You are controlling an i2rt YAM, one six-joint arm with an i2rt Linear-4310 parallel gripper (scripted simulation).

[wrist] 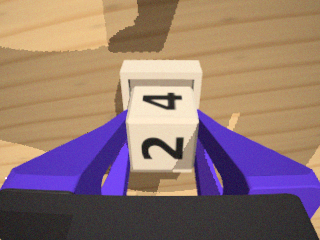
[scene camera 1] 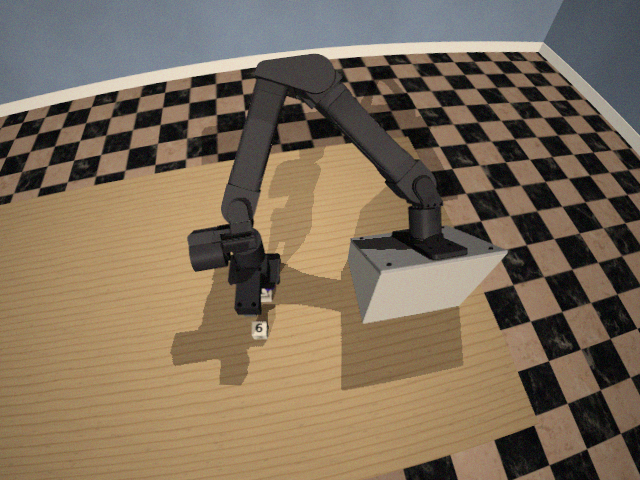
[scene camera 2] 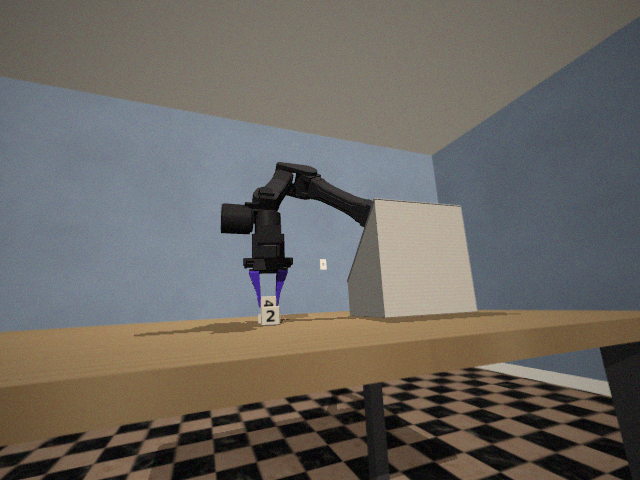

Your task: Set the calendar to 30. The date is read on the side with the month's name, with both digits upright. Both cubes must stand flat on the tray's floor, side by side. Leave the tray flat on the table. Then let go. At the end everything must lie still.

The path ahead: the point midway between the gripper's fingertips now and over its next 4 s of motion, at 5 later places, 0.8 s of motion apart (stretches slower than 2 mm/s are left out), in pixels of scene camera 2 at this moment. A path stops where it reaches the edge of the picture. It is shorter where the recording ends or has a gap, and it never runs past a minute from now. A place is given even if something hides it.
My gripper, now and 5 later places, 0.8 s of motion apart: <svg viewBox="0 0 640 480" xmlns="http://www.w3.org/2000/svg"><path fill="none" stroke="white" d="M268 307L269 310L269 311L266 271L262 272L270 275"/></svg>
